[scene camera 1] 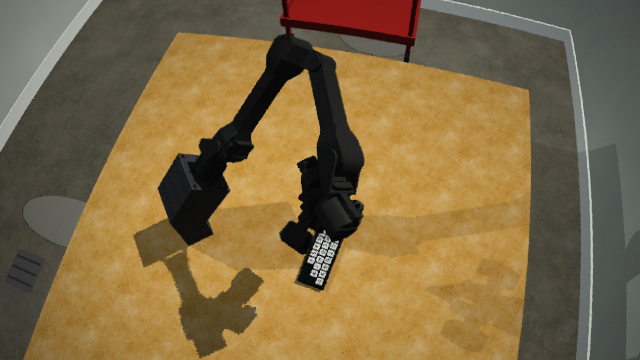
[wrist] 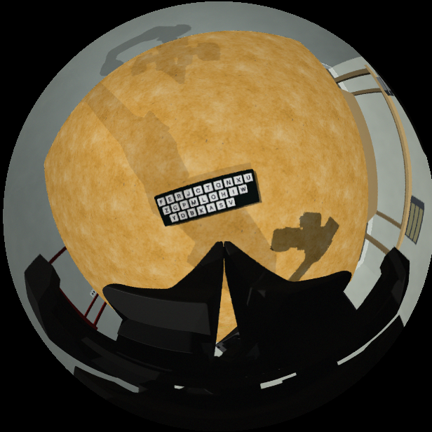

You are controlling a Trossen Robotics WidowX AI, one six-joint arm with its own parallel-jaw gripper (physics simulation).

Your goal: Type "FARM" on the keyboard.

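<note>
A black keyboard with white letter keys lies flat on the table. In the wrist view its rows read F E R J C T O N X U, then Z G P M L Q H I W, then Y D B K A S V, with some letters hard to read. My gripper is shut and empty. In the wrist view its tips show just below the keyboard's lower edge, near the S and V keys, and appear to be above the table, apart from the keys. In the scene view the arm hides the keyboard's upper end and the fingertips.
The wooden table bears the arm's base left of the keyboard. A red cart stands beyond the table's far edge. Shadows of the arm fall across the table.
</note>
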